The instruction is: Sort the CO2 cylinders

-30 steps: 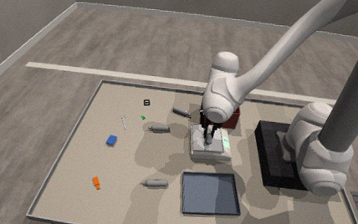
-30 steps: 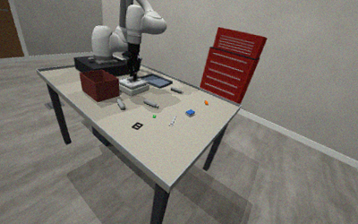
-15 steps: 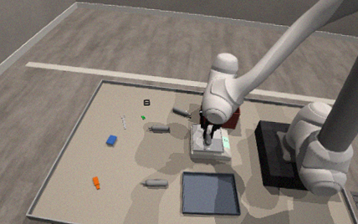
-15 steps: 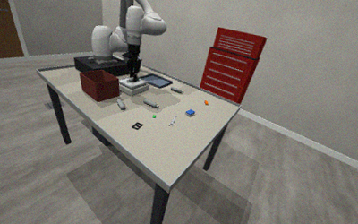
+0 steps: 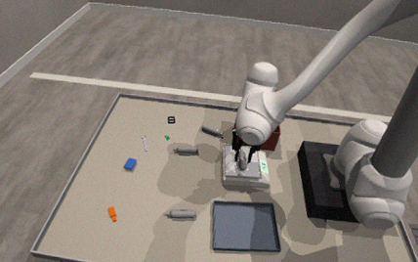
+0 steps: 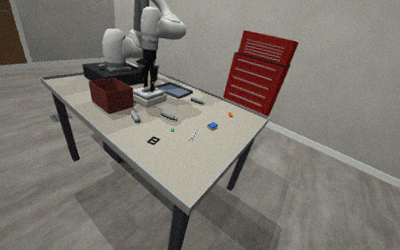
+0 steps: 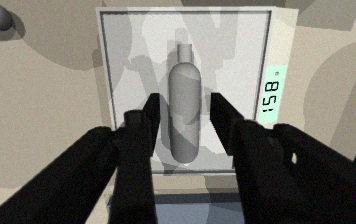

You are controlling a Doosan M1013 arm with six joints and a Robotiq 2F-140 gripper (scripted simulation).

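The scale plate is 5 cm below my hand. Round my hand: blue-grey tray (2 cm behind, 27 cm to the left, 9 cm below); red scrap bin (7 cm behind, 22 cm to the right, 7 cm below); white scale (1 cm behind, 6 cm below).
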